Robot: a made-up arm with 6 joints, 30 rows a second.
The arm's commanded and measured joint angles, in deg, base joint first. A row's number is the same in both.
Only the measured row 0 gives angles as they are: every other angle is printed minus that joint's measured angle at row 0.
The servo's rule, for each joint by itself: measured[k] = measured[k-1] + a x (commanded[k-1-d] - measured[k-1]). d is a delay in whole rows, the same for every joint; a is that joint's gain. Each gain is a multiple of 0.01, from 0.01 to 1. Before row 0 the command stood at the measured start. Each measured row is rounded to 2 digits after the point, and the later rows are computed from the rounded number. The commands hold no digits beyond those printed.
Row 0, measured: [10.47, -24.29, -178.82, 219.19, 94.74, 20.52]
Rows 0 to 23, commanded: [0.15, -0.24, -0.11, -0.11, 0.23, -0.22]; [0.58, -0.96, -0.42, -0.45, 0.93, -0.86]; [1.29, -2.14, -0.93, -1.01, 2.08, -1.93]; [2.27, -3.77, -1.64, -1.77, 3.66, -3.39]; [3.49, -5.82, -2.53, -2.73, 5.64, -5.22]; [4.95, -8.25, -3.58, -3.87, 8.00, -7.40]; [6.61, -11.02, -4.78, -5.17, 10.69, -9.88]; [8.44, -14.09, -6.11, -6.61, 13.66, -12.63]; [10.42, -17.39, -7.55, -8.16, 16.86, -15.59]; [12.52, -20.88, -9.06, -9.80, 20.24, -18.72]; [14.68, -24.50, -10.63, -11.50, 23.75, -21.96]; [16.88, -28.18, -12.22, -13.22, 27.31, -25.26]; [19.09, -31.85, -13.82, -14.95, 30.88, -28.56]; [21.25, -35.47, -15.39, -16.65, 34.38, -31.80]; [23.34, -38.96, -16.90, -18.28, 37.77, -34.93]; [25.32, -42.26, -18.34, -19.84, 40.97, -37.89]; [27.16, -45.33, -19.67, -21.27, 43.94, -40.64]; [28.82, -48.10, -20.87, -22.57, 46.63, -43.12]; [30.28, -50.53, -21.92, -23.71, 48.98, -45.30]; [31.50, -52.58, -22.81, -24.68, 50.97, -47.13]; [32.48, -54.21, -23.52, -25.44, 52.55, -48.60]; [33.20, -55.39, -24.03, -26.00, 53.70, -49.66]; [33.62, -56.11, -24.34, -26.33, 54.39, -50.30]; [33.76, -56.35, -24.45, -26.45, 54.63, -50.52]
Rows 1 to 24, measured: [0.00, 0.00, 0.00, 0.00, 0.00, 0.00]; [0.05, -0.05, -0.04, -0.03, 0.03, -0.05]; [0.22, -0.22, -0.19, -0.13, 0.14, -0.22]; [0.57, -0.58, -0.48, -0.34, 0.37, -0.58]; [1.13, -1.19, -0.93, -0.68, 0.76, -1.17]; [1.91, -2.07, -1.55, -1.17, 1.35, -2.02]; [2.91, -3.24, -2.34, -1.82, 2.15, -3.15]; [4.13, -4.72, -3.29, -2.62, 3.17, -4.56]; [5.55, -6.50, -4.39, -3.58, 4.43, -6.25]; [7.16, -8.57, -5.62, -4.68, 5.92, -8.21]; [8.93, -10.91, -6.96, -5.91, 7.64, -10.42]; [10.83, -13.49, -8.39, -7.25, 9.57, -12.84]; [12.83, -16.28, -9.88, -8.68, 11.70, -15.45]; [14.90, -19.24, -11.42, -10.18, 14.00, -18.20]; [17.00, -22.32, -12.97, -11.73, 16.45, -21.06]; [19.09, -25.48, -14.50, -13.30, 19.01, -23.97]; [21.15, -28.67, -16.00, -14.87, 21.65, -26.89]; [23.13, -31.84, -17.43, -16.41, 24.32, -29.78]; [25.01, -34.93, -18.77, -17.89, 27.00, -32.58]; [26.75, -37.89, -20.00, -19.29, 29.64, -35.25]; [28.32, -40.68, -21.10, -20.58, 32.20, -37.74]; [29.69, -43.25, -22.04, -21.75, 34.64, -40.02]; [30.85, -45.56, -22.82, -22.77, 36.93, -42.04]; [31.76, -47.56, -23.41, -23.62, 39.03, -43.77]
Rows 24 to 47, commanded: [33.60, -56.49, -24.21, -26.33, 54.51, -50.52]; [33.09, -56.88, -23.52, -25.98, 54.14, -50.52]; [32.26, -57.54, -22.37, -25.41, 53.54, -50.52]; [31.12, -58.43, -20.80, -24.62, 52.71, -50.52]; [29.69, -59.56, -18.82, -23.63, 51.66, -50.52]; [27.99, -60.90, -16.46, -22.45, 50.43, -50.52]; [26.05, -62.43, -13.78, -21.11, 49.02, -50.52]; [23.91, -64.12, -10.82, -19.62, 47.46, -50.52]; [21.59, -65.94, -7.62, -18.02, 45.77, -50.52]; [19.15, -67.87, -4.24, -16.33, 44.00, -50.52]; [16.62, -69.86, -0.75, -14.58, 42.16, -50.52]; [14.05, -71.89, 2.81, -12.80, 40.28, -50.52]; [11.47, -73.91, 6.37, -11.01, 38.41, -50.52]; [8.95, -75.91, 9.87, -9.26, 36.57, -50.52]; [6.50, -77.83, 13.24, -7.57, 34.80, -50.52]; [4.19, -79.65, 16.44, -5.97, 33.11, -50.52]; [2.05, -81.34, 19.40, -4.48, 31.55, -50.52]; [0.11, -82.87, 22.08, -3.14, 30.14, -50.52]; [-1.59, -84.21, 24.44, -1.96, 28.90, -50.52]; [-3.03, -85.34, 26.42, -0.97, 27.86, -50.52]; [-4.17, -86.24, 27.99, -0.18, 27.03, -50.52]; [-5.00, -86.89, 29.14, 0.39, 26.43, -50.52]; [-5.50, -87.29, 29.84, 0.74, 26.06, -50.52]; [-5.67, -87.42, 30.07, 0.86, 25.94, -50.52]
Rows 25 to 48, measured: [32.42, -49.23, -23.82, -24.30, 40.90, -45.19]; [32.81, -50.61, -23.97, -24.79, 42.53, -46.31]; [32.90, -51.80, -23.79, -25.08, 43.92, -47.19]; [32.69, -52.89, -23.24, -25.16, 45.07, -47.89]; [32.17, -53.94, -22.29, -25.03, 45.99, -48.44]; [31.35, -55.01, -20.94, -24.69, 46.67, -48.88]; [30.24, -56.13, -19.19, -24.15, 47.12, -49.22]; [28.86, -57.33, -17.08, -23.42, 47.35, -49.49]; [27.23, -58.62, -14.64, -22.51, 47.36, -49.71]; [25.37, -60.01, -11.90, -21.43, 47.17, -49.88]; [23.32, -61.50, -8.91, -20.21, 46.79, -50.01]; [21.11, -63.09, -5.73, -18.86, 46.23, -50.12]; [18.78, -64.76, -2.40, -17.41, 45.52, -50.20]; [16.37, -66.50, 1.02, -15.87, 44.67, -50.27]; [13.92, -68.29, 4.47, -14.28, 43.70, -50.32]; [11.47, -70.10, 7.89, -12.67, 42.63, -50.36]; [9.07, -71.91, 11.22, -11.06, 41.49, -50.39]; [6.75, -73.70, 14.41, -9.48, 40.30, -50.42]; [4.56, -75.44, 17.40, -7.96, 39.08, -50.44]; [2.53, -77.11, 20.15, -6.52, 37.86, -50.46]; [0.70, -78.67, 22.60, -5.19, 36.66, -50.47]; [-0.91, -80.11, 24.70, -3.99, 35.50, -50.48]; [-2.26, -81.40, 26.43, -2.94, 34.41, -50.49]; [-3.33, -82.52, 27.76, -2.06, 33.41, -50.50]
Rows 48 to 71, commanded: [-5.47, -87.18, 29.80, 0.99, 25.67, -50.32]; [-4.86, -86.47, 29.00, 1.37, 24.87, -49.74]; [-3.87, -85.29, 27.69, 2.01, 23.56, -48.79]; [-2.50, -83.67, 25.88, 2.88, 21.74, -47.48]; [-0.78, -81.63, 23.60, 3.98, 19.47, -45.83]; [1.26, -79.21, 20.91, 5.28, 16.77, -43.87]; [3.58, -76.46, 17.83, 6.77, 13.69, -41.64]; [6.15, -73.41, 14.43, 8.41, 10.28, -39.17]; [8.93, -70.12, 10.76, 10.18, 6.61, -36.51]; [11.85, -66.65, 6.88, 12.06, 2.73, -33.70]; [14.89, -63.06, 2.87, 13.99, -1.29, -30.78]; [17.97, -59.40, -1.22, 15.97, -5.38, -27.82]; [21.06, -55.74, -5.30, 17.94, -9.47, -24.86]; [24.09, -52.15, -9.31, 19.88, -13.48, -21.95]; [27.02, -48.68, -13.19, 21.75, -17.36, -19.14]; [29.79, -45.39, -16.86, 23.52, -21.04, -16.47]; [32.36, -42.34, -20.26, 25.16, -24.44, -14.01]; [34.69, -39.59, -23.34, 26.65, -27.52, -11.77]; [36.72, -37.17, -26.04, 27.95, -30.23, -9.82]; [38.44, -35.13, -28.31, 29.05, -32.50, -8.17]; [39.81, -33.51, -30.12, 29.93, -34.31, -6.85]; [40.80, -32.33, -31.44, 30.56, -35.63, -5.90]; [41.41, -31.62, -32.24, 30.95, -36.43, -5.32]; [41.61, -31.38, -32.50, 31.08, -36.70, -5.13]
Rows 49 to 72, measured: [-4.10, -83.45, 28.66, -1.36, 32.51, -50.50]; [-4.55, -84.16, 29.10, -0.80, 31.69, -50.46]; [-4.65, -84.60, 29.06, -0.28, 30.87, -50.31]; [-4.39, -84.73, 28.53, 0.27, 29.99, -49.99]; [-3.77, -84.53, 27.50, 0.90, 29.00, -49.46]; [-2.78, -83.98, 25.98, 1.64, 27.86, -48.70]; [-1.45, -83.07, 24.00, 2.51, 26.53, -47.69]; [0.21, -81.81, 21.59, 3.53, 24.99, -46.42]; [2.17, -80.21, 18.80, 4.70, 23.22, -44.90]; [4.40, -78.29, 15.66, 6.02, 21.23, -43.14]; [6.86, -76.08, 12.24, 7.47, 19.01, -41.16]; [9.51, -73.61, 8.59, 9.03, 16.57, -38.98]; [12.30, -70.91, 4.76, 10.70, 13.94, -36.64]; [15.19, -68.03, 0.84, 12.44, 11.13, -34.17]; [18.13, -65.01, -3.12, 14.23, 8.18, -31.60]; [21.06, -61.91, -7.05, 16.03, 5.12, -28.98]; [23.94, -58.77, -10.88, 17.83, 1.98, -26.35]; [26.72, -55.65, -14.54, 19.59, -1.19, -23.76]; [29.35, -52.60, -17.97, 21.28, -4.35, -21.24]; [31.78, -49.67, -21.12, 22.88, -7.46, -18.84]; [33.98, -46.91, -23.92, 24.36, -10.46, -16.60]; [35.90, -44.36, -26.34, 25.70, -13.32, -14.55]; [37.52, -42.07, -28.33, 26.87, -16.00, -12.73]; [38.80, -40.08, -29.85, 27.85, -18.45, -11.17]
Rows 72 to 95, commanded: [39.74, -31.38, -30.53, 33.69, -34.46, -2.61]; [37.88, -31.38, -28.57, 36.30, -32.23, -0.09]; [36.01, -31.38, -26.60, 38.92, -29.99, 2.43]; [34.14, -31.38, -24.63, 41.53, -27.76, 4.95]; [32.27, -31.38, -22.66, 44.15, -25.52, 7.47]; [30.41, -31.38, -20.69, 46.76, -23.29, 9.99]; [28.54, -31.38, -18.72, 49.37, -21.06, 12.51]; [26.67, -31.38, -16.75, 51.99, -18.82, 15.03]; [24.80, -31.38, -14.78, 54.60, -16.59, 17.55]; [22.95, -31.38, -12.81, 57.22, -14.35, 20.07]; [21.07, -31.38, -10.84, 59.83, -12.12, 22.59]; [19.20, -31.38, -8.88, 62.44, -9.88, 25.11]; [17.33, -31.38, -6.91, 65.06, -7.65, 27.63]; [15.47, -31.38, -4.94, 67.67, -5.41, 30.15]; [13.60, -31.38, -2.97, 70.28, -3.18, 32.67]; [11.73, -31.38, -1.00, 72.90, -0.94, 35.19]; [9.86, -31.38, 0.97, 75.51, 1.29, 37.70]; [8.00, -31.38, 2.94, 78.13, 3.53, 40.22]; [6.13, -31.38, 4.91, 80.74, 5.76, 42.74]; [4.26, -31.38, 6.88, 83.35, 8.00, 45.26]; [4.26, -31.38, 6.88, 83.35, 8.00, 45.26]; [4.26, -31.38, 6.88, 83.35, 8.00, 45.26]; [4.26, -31.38, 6.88, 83.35, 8.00, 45.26]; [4.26, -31.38, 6.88, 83.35, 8.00, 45.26]
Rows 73 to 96, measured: [39.73, -38.43, -30.88, 28.63, -20.64, -9.90]; [39.73, -37.09, -30.74, 29.84, -22.30, -8.37]; [39.12, -36.01, -29.89, 31.39, -23.49, -6.63]; [38.09, -35.13, -28.61, 33.20, -24.27, -4.73]; [36.79, -34.42, -27.06, 35.20, -24.69, -2.70]; [35.30, -33.84, -25.34, 37.35, -24.79, -0.56]; [33.69, -33.37, -23.53, 39.61, -24.61, 1.66]; [31.99, -32.99, -21.65, 41.95, -24.18, 3.94]; [30.23, -32.68, -19.74, 44.36, -23.54, 6.27]; [28.44, -32.43, -17.81, 46.82, -22.71, 8.64]; [26.63, -32.23, -15.86, 49.32, -21.71, 11.04]; [24.80, -32.07, -13.90, 51.84, -20.56, 13.47]; [22.95, -31.94, -11.94, 54.38, -19.28, 15.91]; [21.10, -31.83, -9.98, 56.94, -17.88, 18.37]; [19.24, -31.74, -8.01, 59.52, -16.38, 20.84]; [17.38, -31.67, -6.04, 62.10, -14.80, 23.32]; [15.52, -31.61, -4.07, 64.69, -13.14, 25.81]; [13.65, -31.57, -2.10, 67.29, -11.41, 28.31]; [11.79, -31.53, -0.13, 69.89, -9.62, 30.81]; [9.92, -31.50, 1.84, 72.49, -7.77, 33.32]; [8.05, -31.48, 3.81, 75.10, -5.88, 35.83]; [6.80, -31.46, 5.01, 77.08, -4.21, 37.81]; [5.96, -31.44, 5.74, 78.58, -2.74, 39.37]; [5.40, -31.43, 6.18, 79.72, -1.45, 40.61]
